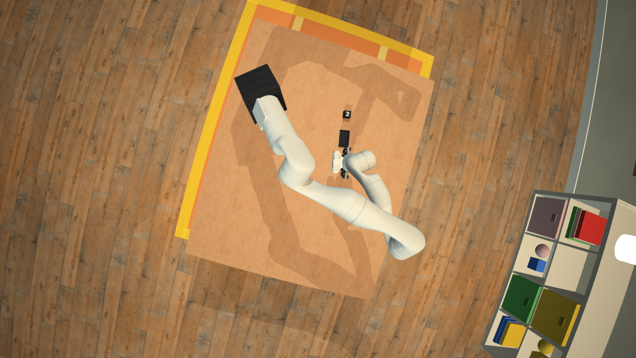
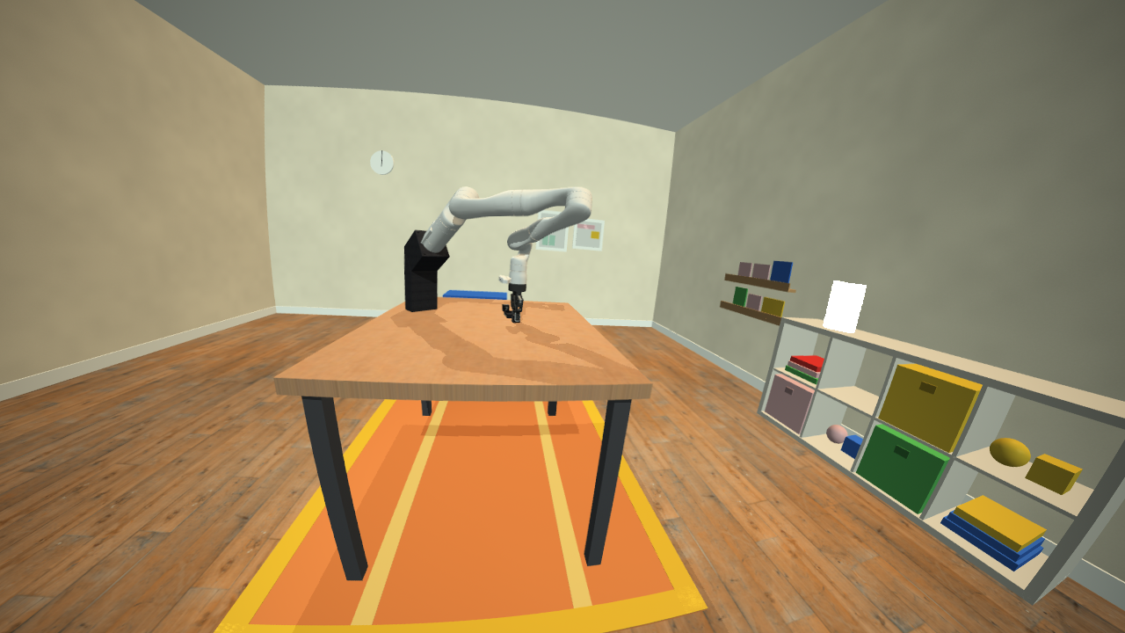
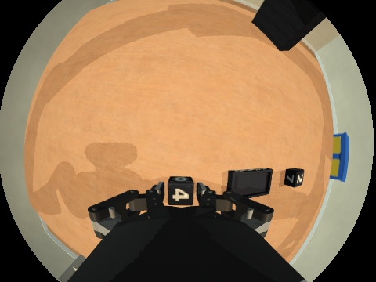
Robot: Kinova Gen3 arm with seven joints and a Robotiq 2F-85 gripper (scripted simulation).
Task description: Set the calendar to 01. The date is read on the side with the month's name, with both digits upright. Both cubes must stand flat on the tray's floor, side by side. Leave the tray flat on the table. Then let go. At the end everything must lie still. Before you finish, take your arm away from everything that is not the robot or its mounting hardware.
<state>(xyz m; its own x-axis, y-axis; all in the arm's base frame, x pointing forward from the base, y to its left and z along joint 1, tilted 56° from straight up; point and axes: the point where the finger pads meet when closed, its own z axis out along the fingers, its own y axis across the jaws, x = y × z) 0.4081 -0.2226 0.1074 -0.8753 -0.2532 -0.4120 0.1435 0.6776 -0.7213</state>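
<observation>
My hand is 11 cm to the right of the black calendar tray, 2 cm short of it and 2 cm above it. From my hand the other things lie so: black digit cube (22 cm to the left, 4 cm ahead, 1 cm below).
</observation>
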